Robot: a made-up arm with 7 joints.
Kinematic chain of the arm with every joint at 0, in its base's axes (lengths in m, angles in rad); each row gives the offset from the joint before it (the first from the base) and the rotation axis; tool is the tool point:
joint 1: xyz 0 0 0.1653 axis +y
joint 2: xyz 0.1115 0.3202 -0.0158 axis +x
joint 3: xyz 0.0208 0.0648 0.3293 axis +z
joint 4: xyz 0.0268 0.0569 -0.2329 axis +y
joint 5: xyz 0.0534 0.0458 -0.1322 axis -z
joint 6: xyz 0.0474 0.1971 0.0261 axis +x
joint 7: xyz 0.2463 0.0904 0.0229 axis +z
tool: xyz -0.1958 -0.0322 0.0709
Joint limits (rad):
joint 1: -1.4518..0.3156
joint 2: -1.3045..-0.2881
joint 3: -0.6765..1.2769
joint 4: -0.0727..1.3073
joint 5: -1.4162..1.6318
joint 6: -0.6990..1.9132
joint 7: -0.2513..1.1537
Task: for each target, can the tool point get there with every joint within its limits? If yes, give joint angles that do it. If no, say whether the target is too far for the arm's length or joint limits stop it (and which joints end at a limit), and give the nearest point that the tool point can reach.
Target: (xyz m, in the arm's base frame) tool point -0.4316 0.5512 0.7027
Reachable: no: joint limits stop it (at a limit: joint 1, joint 3, joint 4, joint 6, joint 7) | nearest point -0.1517 0.4174 0.5657 | short by 0.339 m
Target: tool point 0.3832 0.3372 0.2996
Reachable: yes | joints -0.5354 -0.9355 -0.3367 0.3864 0.7299 0.2199 0.6777
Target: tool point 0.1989 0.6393 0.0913
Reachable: yes | joints -1.1597 -0.9276 0.1263 0.4778 -1.1339 -0.0520 0.1212
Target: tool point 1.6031 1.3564 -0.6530
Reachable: no: too far | nearest point 0.4997 0.6245 -0.0898 | short by 1.439 m
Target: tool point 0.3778 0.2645 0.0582
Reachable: yes | joints -0.4633 -1.1039 0.0254 0.7349 0.1942 0.7721 0.9742
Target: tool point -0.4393 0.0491 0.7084
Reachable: no: joint limits stop it (at a limit: joint 1, joint 3, joint 4, joint 6, joint 7) | nearest point -0.1464 0.2108 0.5636 | short by 0.365 m
